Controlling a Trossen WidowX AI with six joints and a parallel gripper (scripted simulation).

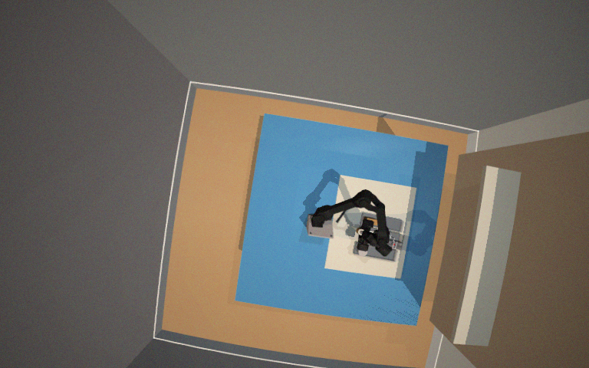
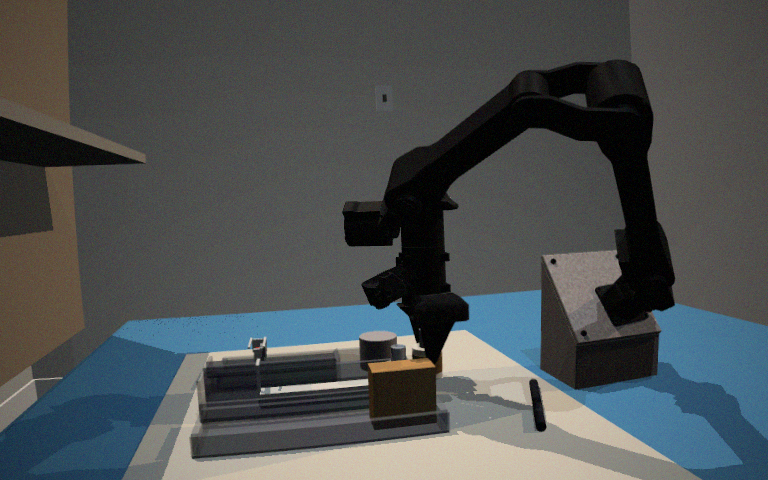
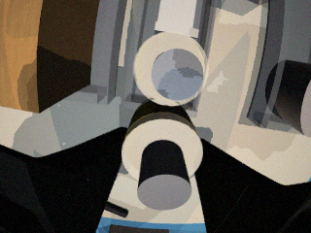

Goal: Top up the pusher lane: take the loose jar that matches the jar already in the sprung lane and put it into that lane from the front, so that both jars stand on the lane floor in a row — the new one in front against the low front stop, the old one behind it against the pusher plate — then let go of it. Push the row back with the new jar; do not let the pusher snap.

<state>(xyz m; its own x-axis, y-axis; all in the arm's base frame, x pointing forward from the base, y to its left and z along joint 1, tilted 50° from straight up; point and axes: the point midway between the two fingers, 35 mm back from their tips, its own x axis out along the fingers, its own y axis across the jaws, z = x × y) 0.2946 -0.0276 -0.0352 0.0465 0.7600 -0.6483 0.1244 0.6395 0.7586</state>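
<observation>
My gripper tip is 7 cm to the right of the brown box, 6 cm short of it and 1 cm above it. The rest, counted from my gripper tip: black pen: 11 cm behind, 10 cm to the left, 4 cm below.
</observation>
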